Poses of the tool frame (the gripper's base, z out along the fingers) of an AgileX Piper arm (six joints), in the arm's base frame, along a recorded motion.
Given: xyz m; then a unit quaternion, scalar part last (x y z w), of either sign.
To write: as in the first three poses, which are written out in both.
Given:
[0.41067 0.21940 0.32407 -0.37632 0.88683 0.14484 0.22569]
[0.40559 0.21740 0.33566 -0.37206 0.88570 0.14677 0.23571]
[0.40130 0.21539 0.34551 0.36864 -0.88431 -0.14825 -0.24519]
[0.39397 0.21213 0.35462 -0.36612 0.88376 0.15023 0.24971]
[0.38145 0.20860 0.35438 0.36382 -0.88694 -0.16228 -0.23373]
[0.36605 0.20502 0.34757 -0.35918 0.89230 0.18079 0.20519]
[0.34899 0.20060 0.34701 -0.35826 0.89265 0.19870 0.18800]
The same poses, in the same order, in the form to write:
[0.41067 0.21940 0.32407 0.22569 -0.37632 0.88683 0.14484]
[0.40559 0.21740 0.33566 0.23571 -0.37206 0.88570 0.14677]
[0.40130 0.21539 0.34551 0.24519 -0.36864 0.88431 0.14825]
[0.39397 0.21213 0.35462 0.24971 -0.36612 0.88376 0.15023]
[0.38145 0.20860 0.35438 0.23373 -0.36382 0.88694 0.16228]
[0.36605 0.20502 0.34757 0.20519 -0.35918 0.89230 0.18079]
[0.34899 0.20060 0.34701 0.18800 -0.35826 0.89265 0.19870]

